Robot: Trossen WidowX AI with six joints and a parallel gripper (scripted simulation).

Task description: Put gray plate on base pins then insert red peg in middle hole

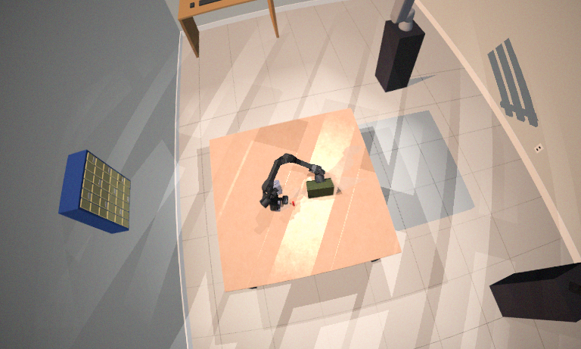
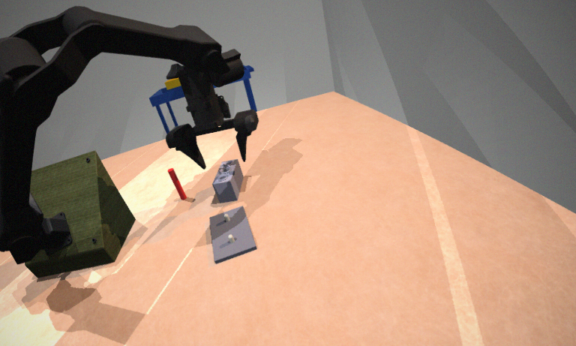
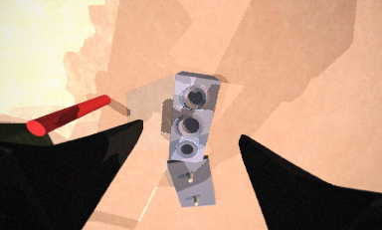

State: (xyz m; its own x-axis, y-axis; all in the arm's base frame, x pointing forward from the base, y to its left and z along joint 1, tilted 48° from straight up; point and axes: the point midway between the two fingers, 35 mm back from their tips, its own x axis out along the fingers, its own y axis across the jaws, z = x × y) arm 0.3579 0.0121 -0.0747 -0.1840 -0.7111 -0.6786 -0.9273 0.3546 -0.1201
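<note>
The gray plate is 30 mm below my gripper tip. Round my gripper tip: gray base (30 mm behind, 150 mm to the right, 50 mm below); then red peg (120 mm behind, 30 mm to the left, 20 mm below).
</note>
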